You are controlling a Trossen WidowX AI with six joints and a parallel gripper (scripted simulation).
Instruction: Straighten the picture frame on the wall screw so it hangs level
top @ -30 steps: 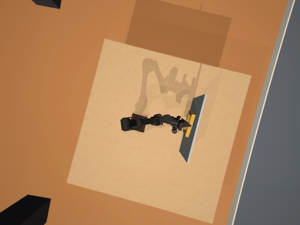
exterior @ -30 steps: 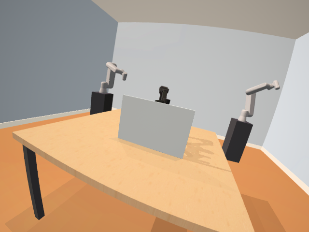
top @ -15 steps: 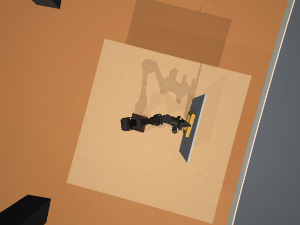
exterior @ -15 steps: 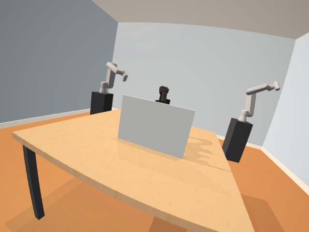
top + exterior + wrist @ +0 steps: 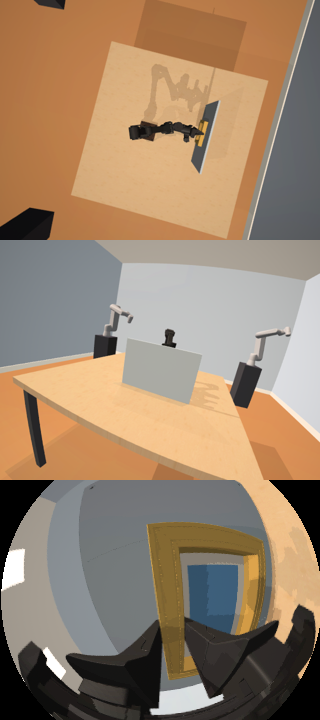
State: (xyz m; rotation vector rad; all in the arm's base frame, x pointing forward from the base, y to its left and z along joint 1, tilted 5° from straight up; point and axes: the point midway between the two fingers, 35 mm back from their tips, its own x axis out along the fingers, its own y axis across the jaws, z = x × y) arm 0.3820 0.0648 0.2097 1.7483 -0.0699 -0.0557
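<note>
My gripper tip is now 1 cm to the right of the picture frame and 5 cm above it. Round my gripper tip: grey wall panel 1 cm ahead, 1 cm to the right, 7 cm below.
</note>
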